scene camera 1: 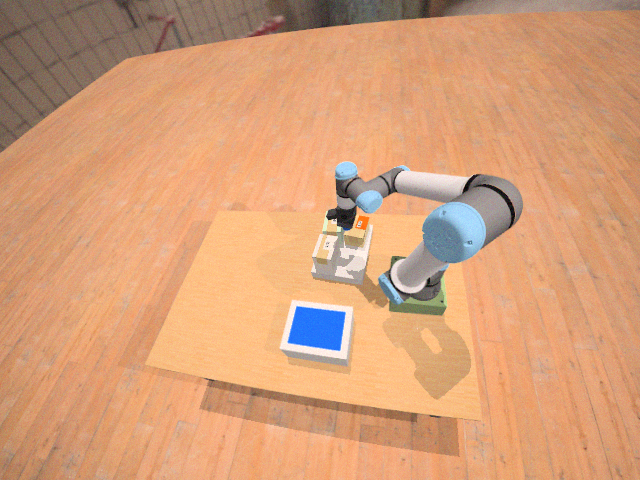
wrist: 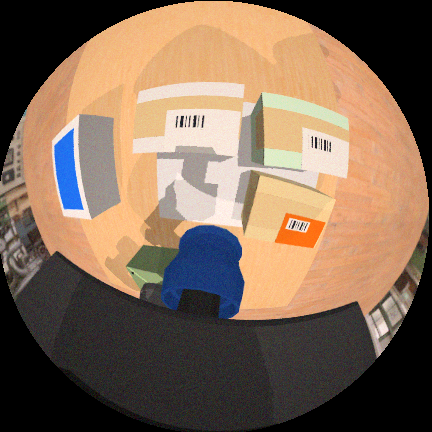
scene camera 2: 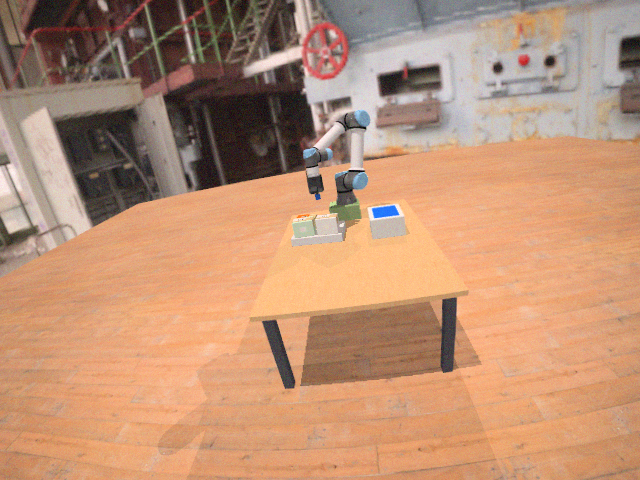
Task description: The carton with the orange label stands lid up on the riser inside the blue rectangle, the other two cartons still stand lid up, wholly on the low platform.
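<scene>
The carton with the orange label [scene camera 1: 354, 236] [wrist: 265, 200] stands lid up on the low platform [scene camera 1: 338, 277] [scene camera 2: 317, 239] [wrist: 227, 185]. A white carton [scene camera 1: 324, 251] [scene camera 2: 327, 225] [wrist: 200, 104] and a pale green carton [scene camera 2: 303, 228] [wrist: 282, 131] also stand lid up on it. In scene camera 1 the arm partly hides the green one. My gripper [scene camera 1: 346, 227] [scene camera 2: 317, 196] [wrist: 211, 237], a blue suction cup, is open and holds nothing. It hangs well above the cartons' height, touching none. The blue rectangle [scene camera 1: 316, 328] [scene camera 2: 386, 211] [wrist: 69, 170] lies bare on top of the riser [scene camera 1: 316, 356] [scene camera 2: 387, 227] [wrist: 98, 170].
The arm's green base block [scene camera 1: 417, 305] [scene camera 2: 344, 210] [wrist: 152, 260] stands on the table [scene camera 1: 232, 310] [scene camera 2: 361, 273] beside the platform. The riser stands apart from the platform and is taller than it. The arm's shadow falls across part of the platform.
</scene>
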